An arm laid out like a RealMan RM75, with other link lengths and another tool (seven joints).
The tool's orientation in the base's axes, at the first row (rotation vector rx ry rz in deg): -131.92 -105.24 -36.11
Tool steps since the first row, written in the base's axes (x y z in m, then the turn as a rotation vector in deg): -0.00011 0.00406 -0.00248 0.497 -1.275 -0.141; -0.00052 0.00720 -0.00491 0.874 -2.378 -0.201; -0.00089 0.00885 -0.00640 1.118 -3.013 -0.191; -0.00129 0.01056 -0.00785 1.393 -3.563 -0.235
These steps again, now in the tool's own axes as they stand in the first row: 0.00266 -0.00151 0.00365 -1.120 0.773 -0.203; 0.00445 -0.00307 0.00686 -2.073 1.401 -0.448; 0.00528 -0.00407 0.00870 -2.599 1.795 -0.623; 0.00618 -0.00510 0.01052 -3.065 2.189 -0.711
